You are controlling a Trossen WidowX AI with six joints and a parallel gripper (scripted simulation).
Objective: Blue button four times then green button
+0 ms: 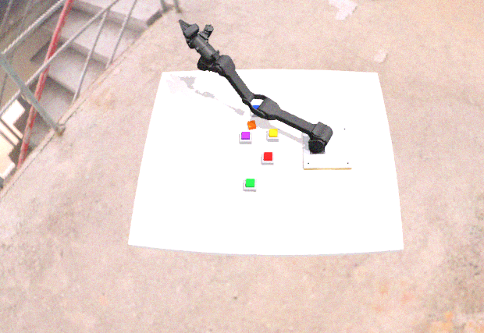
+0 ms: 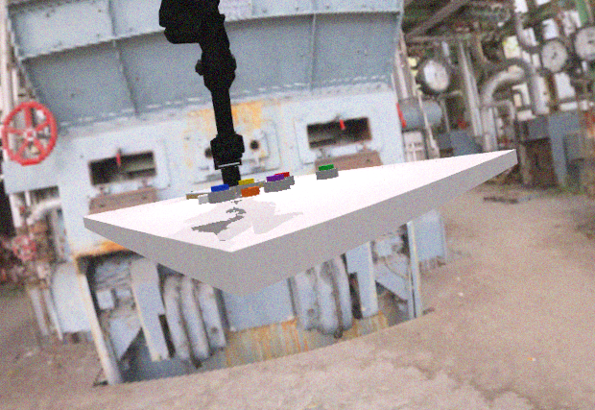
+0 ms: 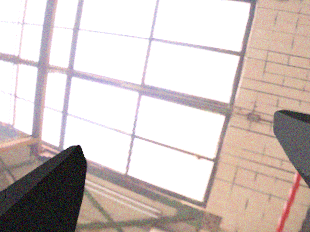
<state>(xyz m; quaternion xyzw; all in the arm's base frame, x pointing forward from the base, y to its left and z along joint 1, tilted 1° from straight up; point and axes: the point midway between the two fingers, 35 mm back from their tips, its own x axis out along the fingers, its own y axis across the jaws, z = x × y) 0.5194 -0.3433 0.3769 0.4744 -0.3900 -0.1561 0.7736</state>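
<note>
The blue button is 37 cm below my gripper tip, 29 cm behind it and 18 cm to the left of it. From my gripper tip the other things lie so: yellow button: 37 cm below, 36 cm behind, 30 cm to the left; then orange block: 39 cm below, 27 cm behind, 25 cm to the left; then purple button: 37 cm below, 32 cm to the left, 25 cm behind.
</note>
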